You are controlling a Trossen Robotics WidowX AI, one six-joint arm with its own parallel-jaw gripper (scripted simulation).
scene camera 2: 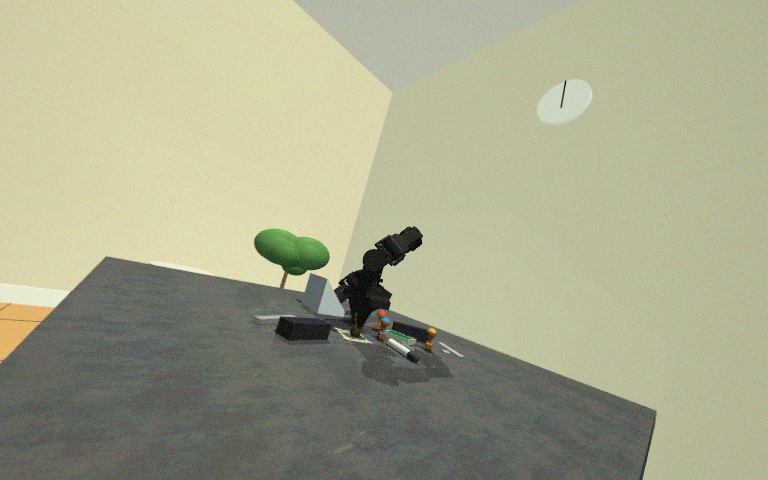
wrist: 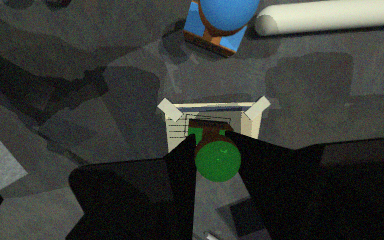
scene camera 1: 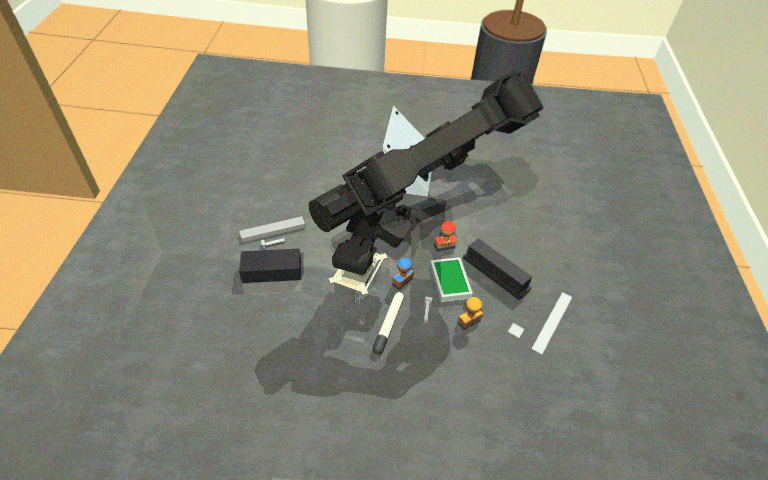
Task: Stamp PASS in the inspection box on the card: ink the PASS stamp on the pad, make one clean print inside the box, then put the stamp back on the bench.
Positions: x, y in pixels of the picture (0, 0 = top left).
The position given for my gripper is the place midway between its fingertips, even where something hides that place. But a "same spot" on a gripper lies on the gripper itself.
My gripper shows in scene camera 2, in the wrist view and in scene camera 1 point(364, 260). The same spot on my gripper: point(scene camera 2: 356, 303) is point(wrist: 188, 223).
